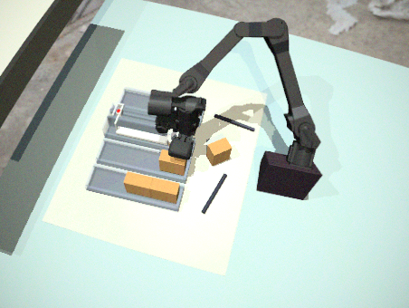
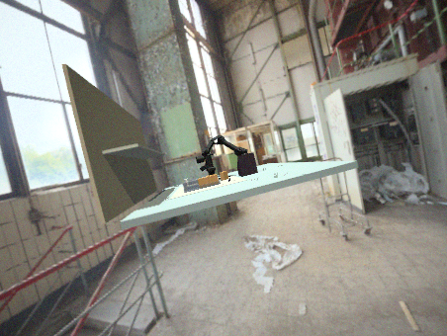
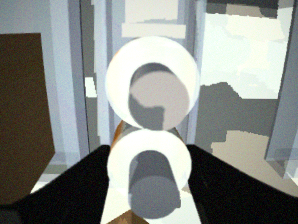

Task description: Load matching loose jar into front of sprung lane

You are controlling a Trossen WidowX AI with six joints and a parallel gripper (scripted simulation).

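Now: the pale plate 14 cm ahead of my gripper tip, 3 cm to the right of it and 2 cm above it. From my gripper tip the other things lie so: lane (14 cm ahead, 2 cm to the right, 1 cm below).
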